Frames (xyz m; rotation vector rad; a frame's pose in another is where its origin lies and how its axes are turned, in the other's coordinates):
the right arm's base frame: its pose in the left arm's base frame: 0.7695 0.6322 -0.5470 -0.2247 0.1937 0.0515
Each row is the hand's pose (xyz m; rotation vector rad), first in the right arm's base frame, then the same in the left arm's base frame.
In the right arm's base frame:
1: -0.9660 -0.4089 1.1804 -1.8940 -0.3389 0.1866
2: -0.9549 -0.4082 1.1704 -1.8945 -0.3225 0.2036
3: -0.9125 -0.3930 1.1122 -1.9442 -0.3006 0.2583
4: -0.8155 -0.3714 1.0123 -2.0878 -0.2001 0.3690
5: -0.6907 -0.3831 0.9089 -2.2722 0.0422 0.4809
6: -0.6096 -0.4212 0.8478 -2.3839 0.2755 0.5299
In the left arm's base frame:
1: 0.0708 0.4730 0.8602 -2.0692 -0.2427 0.4557
2: 0.0797 0.4718 0.8483 -2.0693 -0.2239 0.4715
3: 0.1094 0.4746 0.7810 -2.1146 -0.2007 0.5299
4: 0.1844 0.4759 0.6617 -2.2531 -0.1006 0.6469
5: 0.2885 0.4447 0.5408 -2.4422 0.1419 0.7555
6: 0.3594 0.3962 0.4747 -2.5642 0.3775 0.7930

